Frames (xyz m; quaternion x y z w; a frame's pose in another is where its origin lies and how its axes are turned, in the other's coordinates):
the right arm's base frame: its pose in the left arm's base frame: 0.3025 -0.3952 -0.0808 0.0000 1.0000 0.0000 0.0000
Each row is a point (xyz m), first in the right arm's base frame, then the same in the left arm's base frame.
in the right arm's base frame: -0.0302 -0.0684 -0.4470
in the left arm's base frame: 0.3327 -0.4636 0.3662
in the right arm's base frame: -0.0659 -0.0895 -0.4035
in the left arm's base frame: 0.3684 -0.4847 0.3227
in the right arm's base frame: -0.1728 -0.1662 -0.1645
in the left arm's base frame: 0.4753 -0.5614 0.0837
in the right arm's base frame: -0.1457 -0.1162 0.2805
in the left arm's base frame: 0.4482 -0.5114 -0.3613
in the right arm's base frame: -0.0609 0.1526 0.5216
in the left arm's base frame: 0.3634 -0.2426 -0.6024
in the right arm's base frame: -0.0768 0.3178 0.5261
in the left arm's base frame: 0.3793 -0.0774 -0.6069
